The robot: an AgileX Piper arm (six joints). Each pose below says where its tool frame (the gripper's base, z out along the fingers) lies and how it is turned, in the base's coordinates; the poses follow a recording.
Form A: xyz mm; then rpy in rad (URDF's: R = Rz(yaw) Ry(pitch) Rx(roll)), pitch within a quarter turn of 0, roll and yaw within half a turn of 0.
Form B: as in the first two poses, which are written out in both.
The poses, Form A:
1: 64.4 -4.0 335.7 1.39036 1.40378 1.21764
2: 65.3 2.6 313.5 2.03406 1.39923 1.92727
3: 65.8 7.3 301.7 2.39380 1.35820 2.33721
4: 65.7 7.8 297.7 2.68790 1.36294 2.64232
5: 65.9 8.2 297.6 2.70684 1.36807 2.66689
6: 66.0 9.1 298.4 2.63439 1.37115 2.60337
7: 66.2 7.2 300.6 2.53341 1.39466 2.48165
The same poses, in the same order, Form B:
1: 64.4 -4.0 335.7 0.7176 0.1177 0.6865 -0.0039
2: 65.3 2.6 313.5 0.6794 0.0932 0.7276 0.0180
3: 65.8 7.3 301.7 0.6493 0.0724 0.7564 0.0327
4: 65.7 7.8 297.7 0.6379 0.0497 0.7683 0.0176
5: 65.9 8.2 297.6 0.6391 0.0455 0.7676 0.0174
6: 66.0 9.1 298.4 0.6424 0.0461 0.7646 0.0243
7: 66.2 7.2 300.6 0.6540 0.0551 0.7542 0.0186
